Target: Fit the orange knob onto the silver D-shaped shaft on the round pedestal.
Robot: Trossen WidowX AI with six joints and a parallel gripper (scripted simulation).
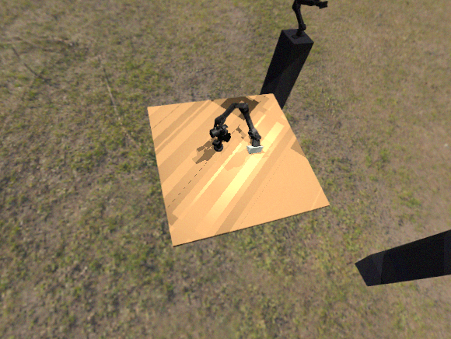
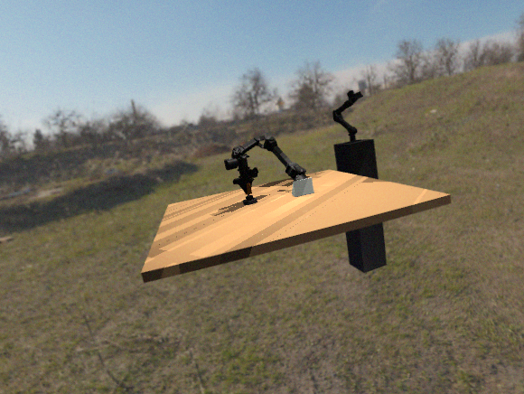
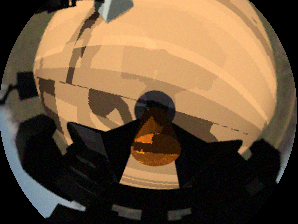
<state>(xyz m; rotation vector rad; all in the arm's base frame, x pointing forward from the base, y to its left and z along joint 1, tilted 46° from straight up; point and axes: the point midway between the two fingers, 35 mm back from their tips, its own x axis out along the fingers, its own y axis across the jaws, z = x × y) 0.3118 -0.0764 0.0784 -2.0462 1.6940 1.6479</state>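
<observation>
Right now my gripper tip is 3 cm above the round dark pedestal. The rest, counted from my gripper tip: orange knob 3 cm above.
</observation>
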